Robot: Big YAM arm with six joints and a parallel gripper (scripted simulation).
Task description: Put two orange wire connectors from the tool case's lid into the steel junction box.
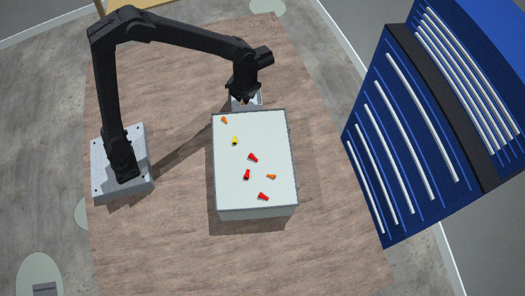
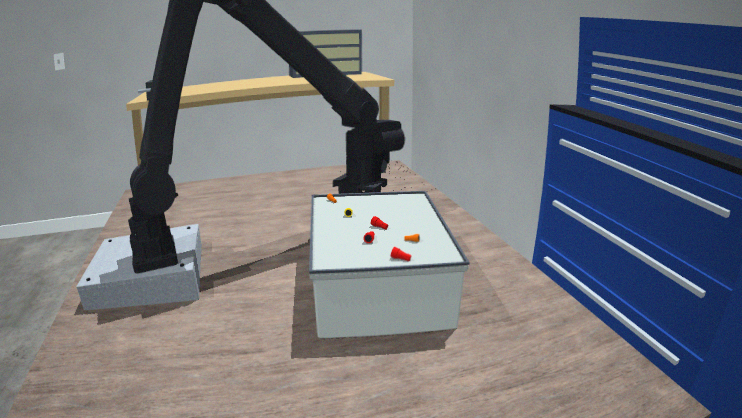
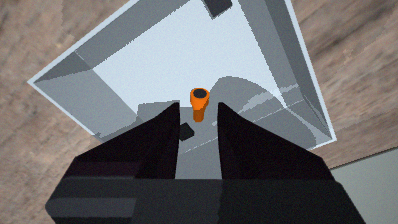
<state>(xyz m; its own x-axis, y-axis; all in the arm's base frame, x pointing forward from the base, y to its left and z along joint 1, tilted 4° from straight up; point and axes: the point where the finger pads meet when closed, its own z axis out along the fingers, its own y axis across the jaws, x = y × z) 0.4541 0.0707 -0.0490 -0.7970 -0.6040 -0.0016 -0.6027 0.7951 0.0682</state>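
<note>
The junction box floor lies 1 cm ahead of my hand, 1 cm to the left of it and 2 cm below it. Round my hand: yellow wire connector (11 cm behind, 18 cm to the right, 10 cm above); tool case (8 cm behind, 25 cm to the right, 7 cm above).
</note>
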